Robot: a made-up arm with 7 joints. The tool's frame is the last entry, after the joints. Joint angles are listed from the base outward. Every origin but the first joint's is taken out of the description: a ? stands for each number. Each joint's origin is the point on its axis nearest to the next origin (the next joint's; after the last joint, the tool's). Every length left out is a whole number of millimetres.
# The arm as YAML. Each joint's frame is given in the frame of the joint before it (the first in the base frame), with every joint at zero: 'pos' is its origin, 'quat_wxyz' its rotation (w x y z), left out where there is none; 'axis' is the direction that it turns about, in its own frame. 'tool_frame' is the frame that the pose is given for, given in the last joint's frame.
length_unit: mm
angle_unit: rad
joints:
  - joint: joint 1
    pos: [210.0, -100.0, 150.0]
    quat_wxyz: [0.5, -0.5, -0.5, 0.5]
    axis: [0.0, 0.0, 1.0]
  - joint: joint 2
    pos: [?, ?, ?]
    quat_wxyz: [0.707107, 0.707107, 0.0, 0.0]
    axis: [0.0, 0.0, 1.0]
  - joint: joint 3
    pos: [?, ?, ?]
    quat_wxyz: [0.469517, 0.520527, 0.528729, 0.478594]
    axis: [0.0, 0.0, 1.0]
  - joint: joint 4
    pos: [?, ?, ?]
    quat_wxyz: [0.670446, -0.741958, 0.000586, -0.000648]
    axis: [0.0, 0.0, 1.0]
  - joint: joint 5
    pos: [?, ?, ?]
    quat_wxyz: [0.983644, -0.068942, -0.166, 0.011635]
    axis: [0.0, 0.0, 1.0]
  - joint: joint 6
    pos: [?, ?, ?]
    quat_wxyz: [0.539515, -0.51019, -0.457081, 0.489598]
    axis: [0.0, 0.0, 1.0]
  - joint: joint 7
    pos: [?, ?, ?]
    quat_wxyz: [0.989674, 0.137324, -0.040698, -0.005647]
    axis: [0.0, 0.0, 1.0]
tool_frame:
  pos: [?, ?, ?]
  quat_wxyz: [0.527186, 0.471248, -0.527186, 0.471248]
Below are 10 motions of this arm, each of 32 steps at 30 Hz.
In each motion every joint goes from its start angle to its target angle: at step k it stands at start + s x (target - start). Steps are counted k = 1, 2, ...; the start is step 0. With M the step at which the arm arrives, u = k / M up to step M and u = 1 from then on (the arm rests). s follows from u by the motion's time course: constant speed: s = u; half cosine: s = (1 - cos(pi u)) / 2; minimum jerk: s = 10 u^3 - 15 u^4 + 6 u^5.
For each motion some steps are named. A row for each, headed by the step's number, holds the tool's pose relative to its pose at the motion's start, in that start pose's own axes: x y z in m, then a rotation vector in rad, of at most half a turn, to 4 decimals.
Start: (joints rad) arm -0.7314 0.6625 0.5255 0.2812 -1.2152 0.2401 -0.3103
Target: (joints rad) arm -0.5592 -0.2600 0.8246 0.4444 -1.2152 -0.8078 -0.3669
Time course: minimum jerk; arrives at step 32
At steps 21, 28, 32:
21: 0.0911 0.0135 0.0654 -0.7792 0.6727 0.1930
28: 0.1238 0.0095 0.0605 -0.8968 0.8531 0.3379
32: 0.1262 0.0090 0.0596 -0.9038 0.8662 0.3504

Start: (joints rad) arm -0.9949 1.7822 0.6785 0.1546 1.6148 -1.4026 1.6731
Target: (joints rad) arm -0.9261 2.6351 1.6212 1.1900 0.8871 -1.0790 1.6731
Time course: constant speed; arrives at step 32
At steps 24, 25, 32:
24: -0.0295 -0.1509 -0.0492 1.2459 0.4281 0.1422
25: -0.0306 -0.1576 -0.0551 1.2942 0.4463 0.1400
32: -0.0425 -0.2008 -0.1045 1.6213 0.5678 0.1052

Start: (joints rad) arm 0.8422 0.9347 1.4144 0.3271 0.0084 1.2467 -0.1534
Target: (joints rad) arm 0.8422 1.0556 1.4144 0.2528 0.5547 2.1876 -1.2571
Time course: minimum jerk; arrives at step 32
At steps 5, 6, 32:
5: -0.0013 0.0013 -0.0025 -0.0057 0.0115 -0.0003
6: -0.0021 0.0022 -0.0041 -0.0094 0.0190 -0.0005
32: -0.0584 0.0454 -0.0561 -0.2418 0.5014 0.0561

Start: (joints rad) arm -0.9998 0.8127 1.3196 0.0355 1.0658 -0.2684 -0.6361
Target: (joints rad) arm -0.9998 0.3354 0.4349 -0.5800 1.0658 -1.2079 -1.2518
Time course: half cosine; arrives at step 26
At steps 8, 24, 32:
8: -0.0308 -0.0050 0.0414 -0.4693 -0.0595 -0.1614
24: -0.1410 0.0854 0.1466 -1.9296 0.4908 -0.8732
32: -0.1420 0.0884 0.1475 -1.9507 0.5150 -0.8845

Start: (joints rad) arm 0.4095 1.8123 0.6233 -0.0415 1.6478 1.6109 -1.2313
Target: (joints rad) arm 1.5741 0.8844 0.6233 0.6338 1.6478 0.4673 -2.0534
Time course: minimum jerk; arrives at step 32
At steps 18, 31, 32:
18: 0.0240 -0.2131 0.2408 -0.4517 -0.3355 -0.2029
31: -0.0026 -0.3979 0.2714 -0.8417 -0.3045 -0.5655
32: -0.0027 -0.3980 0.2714 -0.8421 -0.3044 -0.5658

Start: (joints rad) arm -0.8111 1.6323 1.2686 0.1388 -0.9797 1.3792 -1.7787
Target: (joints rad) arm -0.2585 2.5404 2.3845 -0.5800 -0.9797 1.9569 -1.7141
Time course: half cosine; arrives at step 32
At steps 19, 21, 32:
19: -0.0383 0.1871 0.0559 -0.6548 -0.0518 -0.6509
21: -0.0400 0.2153 0.0426 -0.7182 -0.1294 -0.7644
32: -0.0327 0.2812 -0.0206 -0.8473 -0.4630 -1.0723

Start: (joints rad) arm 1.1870 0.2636 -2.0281 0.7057 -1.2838 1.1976 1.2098
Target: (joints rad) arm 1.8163 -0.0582 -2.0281 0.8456 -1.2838 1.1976 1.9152
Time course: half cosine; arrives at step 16
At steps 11, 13, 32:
11: -0.0212 0.0013 -0.0262 0.4836 0.4290 -0.5000
13: -0.0267 0.0044 -0.0271 0.5717 0.4835 -0.6117
32: -0.0300 0.0068 -0.0270 0.6249 0.5132 -0.6832

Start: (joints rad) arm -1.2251 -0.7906 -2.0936 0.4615 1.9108 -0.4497 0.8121
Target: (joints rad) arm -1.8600 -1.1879 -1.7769 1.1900 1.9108 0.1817 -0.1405
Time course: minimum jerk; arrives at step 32
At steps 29, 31, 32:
29: -0.1886 -0.1466 0.0839 0.5333 -0.5969 -0.0422
31: -0.1905 -0.1473 0.0841 0.5358 -0.6023 -0.0421
32: -0.1906 -0.1473 0.0841 0.5359 -0.6025 -0.0421

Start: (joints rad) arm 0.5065 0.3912 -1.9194 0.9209 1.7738 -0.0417 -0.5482
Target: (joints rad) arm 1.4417 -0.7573 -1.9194 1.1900 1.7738 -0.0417 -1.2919
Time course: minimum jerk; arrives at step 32
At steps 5, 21, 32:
5: 0.0005 -0.0014 -0.0020 0.0230 -0.0113 0.0196
21: 0.0457 0.0711 -0.0437 0.5281 -0.3692 0.6257
32: 0.0507 0.1298 -0.0363 0.6573 -0.4932 0.8315

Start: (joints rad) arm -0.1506 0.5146 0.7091 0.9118 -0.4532 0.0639 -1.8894
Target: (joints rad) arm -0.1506 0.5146 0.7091 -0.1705 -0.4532 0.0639 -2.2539
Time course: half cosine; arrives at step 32
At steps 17, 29, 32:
17: -0.0355 -0.0080 0.0158 -0.1831 0.5178 0.2930
29: -0.0509 -0.0180 0.0382 -0.3028 0.8816 0.5945
32: -0.0513 -0.0185 0.0394 -0.3078 0.8988 0.6112

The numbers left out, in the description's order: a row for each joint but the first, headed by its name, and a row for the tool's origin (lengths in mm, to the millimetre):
joint 2: 10.0 -16.0 0.0
joint 3: 93.0 41.0 0.0
joint 4: 19.0 273.0 0.0
joint 5: 81.0 1.0 0.0
joint 6: -84.0 -16.0 0.0
joint 7: 41.0 18.0 0.0
tool: 22.0 18.0 0.0

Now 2 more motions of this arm.
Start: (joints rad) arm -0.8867 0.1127 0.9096 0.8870 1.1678 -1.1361 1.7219
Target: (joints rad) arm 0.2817 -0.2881 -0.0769 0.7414 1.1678 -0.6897 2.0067
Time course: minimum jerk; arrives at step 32
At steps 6, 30, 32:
6: 0.0107 -0.0102 -0.0038 0.0023 -0.0157 -0.0668
30: 0.0112 -0.3995 -0.1045 0.0439 -0.2654 -1.4589
32: 0.0104 -0.4005 -0.1049 0.0439 -0.2658 -1.4622

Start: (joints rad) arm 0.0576 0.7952 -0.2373 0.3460 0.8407 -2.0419 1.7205
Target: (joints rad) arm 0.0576 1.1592 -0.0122 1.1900 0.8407 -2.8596 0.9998
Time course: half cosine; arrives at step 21
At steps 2, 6, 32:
2: -0.0019 0.0004 0.0012 -0.0337 0.0017 0.0249
6: -0.0166 0.0033 0.0099 -0.2890 -0.0151 0.2084
32: -0.1170 -0.0021 0.0347 -1.4712 -0.8128 0.8098

